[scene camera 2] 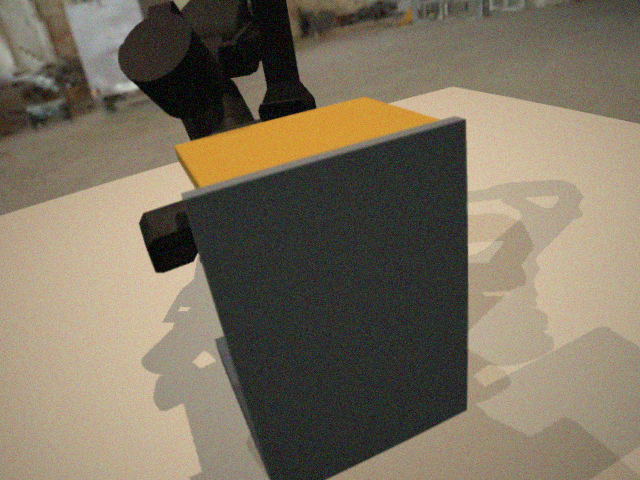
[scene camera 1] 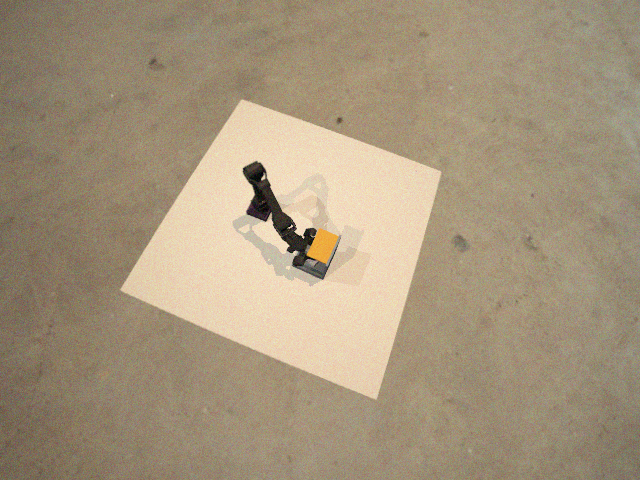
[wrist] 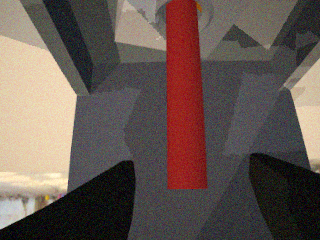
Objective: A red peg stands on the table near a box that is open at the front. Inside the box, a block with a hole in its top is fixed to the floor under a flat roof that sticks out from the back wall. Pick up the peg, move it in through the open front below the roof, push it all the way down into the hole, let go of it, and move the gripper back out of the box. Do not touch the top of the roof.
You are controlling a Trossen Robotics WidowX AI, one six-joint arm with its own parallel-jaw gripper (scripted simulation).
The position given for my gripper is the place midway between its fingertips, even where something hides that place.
I see my gripper (wrist: 191,168), an orange roof (scene camera 2: 211,159) and a dark box wall (wrist: 125,118).
